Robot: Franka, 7 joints.
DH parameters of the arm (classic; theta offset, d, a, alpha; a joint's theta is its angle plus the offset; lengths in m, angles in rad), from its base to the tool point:
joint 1: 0 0.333 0 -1.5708
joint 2: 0 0 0 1.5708
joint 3: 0 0.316 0.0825 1.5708
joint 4: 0 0 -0.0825 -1.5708
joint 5: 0 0.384 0 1.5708
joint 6: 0 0 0.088 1.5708
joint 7: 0 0.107 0 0
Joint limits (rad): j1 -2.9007..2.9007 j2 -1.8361..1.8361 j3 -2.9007..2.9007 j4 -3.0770..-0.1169 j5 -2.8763..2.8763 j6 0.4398..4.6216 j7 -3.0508..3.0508
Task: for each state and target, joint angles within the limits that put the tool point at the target. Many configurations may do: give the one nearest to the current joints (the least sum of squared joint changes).
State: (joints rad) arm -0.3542 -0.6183 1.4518 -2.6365 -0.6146 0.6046 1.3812
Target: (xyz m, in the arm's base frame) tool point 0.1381 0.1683 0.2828
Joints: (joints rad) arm -0.3904 -0.4295 1.6879 -2.7428 -0.4617 1.0293 1.3812
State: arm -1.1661 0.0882 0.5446 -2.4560 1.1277 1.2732 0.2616
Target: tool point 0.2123 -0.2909 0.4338
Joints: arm -1.4544 -0.2968 0.1782 -2.4523 1.0285 1.1001 0.2616
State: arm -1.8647 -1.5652 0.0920 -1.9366 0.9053 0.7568 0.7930
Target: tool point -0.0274 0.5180 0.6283
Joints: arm -1.4197 -1.8361 -0.1525 -1.3079 1.0473 0.5689 0.7930
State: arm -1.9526 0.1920 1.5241 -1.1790 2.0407 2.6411 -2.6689
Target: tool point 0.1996 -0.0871 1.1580
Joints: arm -1.9197 -0.0116 1.5424 -0.4016 2.0234 2.5903 -2.6689
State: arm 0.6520 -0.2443 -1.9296 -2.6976 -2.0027 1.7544 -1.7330
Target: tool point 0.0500 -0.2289 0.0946
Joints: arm 0.6968 -0.5344 -2.1234 -2.9491 -1.9744 1.8347 -1.7330
